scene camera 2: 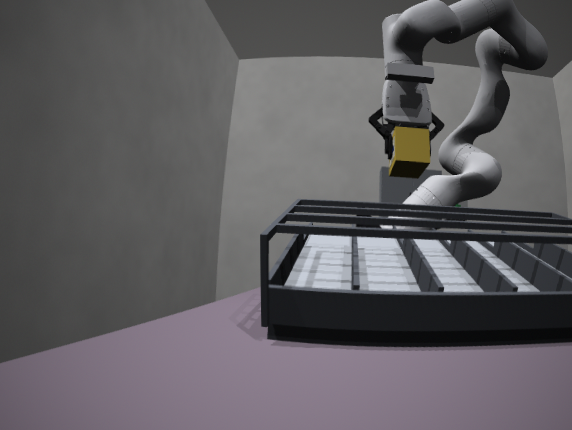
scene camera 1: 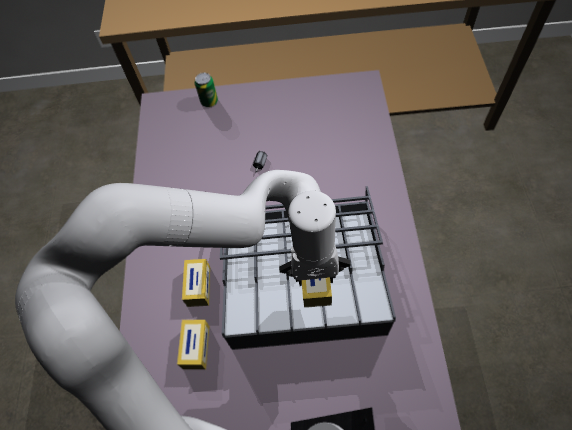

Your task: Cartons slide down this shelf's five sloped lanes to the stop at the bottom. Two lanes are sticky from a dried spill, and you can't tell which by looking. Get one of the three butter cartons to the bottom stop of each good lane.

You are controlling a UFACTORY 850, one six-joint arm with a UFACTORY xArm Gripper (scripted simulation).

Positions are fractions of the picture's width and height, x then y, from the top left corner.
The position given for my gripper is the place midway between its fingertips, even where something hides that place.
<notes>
I see my gripper (scene camera 2: 0.71, 0.37).
My gripper also shows in scene camera 1 (scene camera 1: 0.55, 0.65).
</notes>
